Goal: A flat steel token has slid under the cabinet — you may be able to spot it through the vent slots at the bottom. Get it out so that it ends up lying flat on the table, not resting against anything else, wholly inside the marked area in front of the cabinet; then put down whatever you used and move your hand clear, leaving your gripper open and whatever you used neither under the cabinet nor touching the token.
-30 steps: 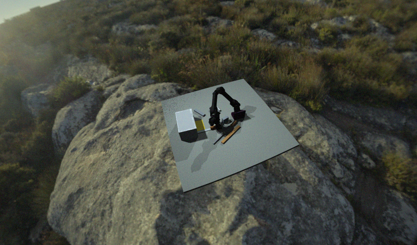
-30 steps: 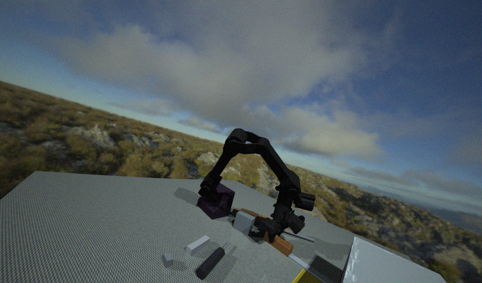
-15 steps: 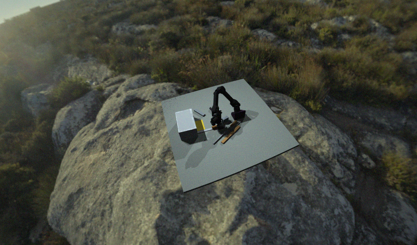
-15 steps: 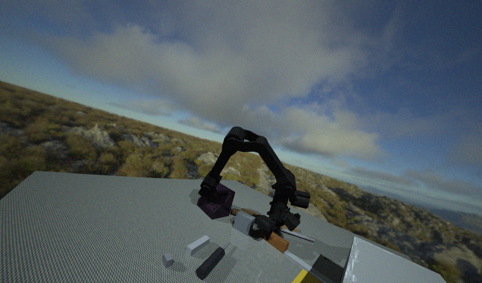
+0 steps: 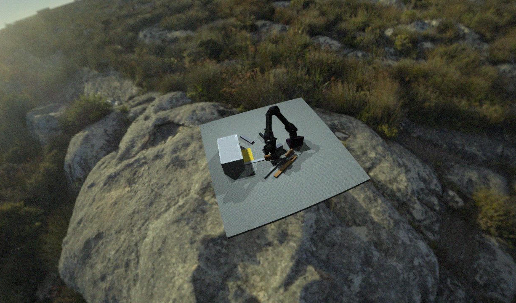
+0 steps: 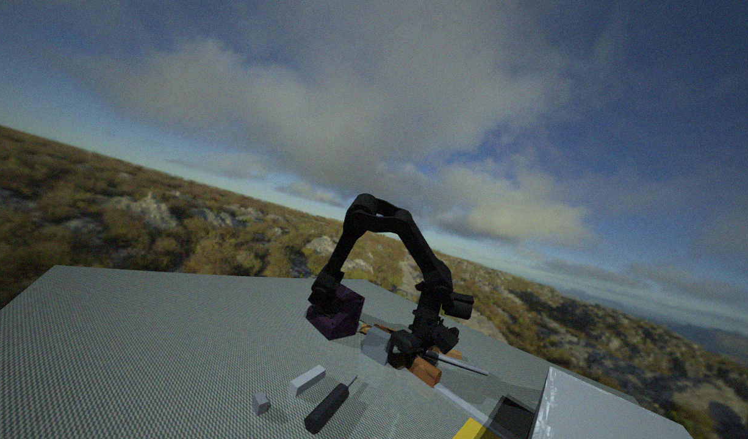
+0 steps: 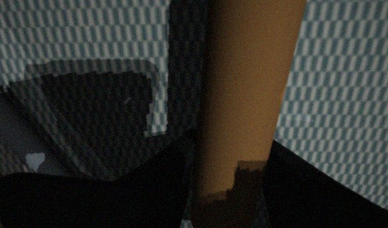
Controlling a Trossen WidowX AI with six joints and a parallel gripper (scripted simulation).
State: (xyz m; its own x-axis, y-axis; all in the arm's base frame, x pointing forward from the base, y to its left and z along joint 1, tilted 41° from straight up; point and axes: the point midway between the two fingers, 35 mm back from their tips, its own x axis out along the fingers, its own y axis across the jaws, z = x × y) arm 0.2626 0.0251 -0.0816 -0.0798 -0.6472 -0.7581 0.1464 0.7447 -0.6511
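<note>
My gripper tip is 90 mm past the grey block, 50 mm to the left of it and 30 mm below it. Round my gripper tip: grey bar: 100 mm behind, 260 mm to the right; small grey cube: 90 mm behind, 360 mm to the right; wooden stick: 60 mm behind, 150 mm to the left.
</note>
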